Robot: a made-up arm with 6 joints.
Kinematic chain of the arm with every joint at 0, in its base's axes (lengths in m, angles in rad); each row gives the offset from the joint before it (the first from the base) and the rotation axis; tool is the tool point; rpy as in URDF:
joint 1: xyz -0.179 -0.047 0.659 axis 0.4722 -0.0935 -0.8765
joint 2: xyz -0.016 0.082 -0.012 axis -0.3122 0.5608 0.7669
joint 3: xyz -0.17 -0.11 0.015 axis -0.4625 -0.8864 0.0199
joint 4: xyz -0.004 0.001 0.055 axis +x
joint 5: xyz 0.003 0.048 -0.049 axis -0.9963 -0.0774 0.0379
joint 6: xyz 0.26 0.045 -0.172 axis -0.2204 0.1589 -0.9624
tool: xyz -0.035 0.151 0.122 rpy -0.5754 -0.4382 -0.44
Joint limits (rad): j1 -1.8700..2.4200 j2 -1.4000..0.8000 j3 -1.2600..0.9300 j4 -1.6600..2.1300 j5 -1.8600..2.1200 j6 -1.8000..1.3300
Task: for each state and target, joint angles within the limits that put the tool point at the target. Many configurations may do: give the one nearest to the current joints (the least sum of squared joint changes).
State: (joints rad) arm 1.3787 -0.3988 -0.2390 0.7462 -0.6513 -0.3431
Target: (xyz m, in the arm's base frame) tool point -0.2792 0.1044 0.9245
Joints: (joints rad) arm 1.2001 -0.8460 0.4010 1.1585 -0.8008 -0.3692
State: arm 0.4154 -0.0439 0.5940 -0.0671 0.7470 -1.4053
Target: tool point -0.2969 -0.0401 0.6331
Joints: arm 0.2657 -0.4567 0.3278 -0.3439 0.6544 -1.4859
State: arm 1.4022 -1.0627 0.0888 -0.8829 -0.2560 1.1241
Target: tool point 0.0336 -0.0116 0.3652
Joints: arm 1.2375 -0.6401 -0.5866 -1.2013 -0.0277 0.8805
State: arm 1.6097 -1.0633 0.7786 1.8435 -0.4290 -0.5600
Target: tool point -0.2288 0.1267 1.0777
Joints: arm 1.7611 -0.7571 0.8028 1.8229 -0.2875 0.0387
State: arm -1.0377 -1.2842 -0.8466 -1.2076 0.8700 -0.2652
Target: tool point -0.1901 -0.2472 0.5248
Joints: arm -1.1709 -0.9089 -0.2767 -1.1832 0.9832 -0.7769
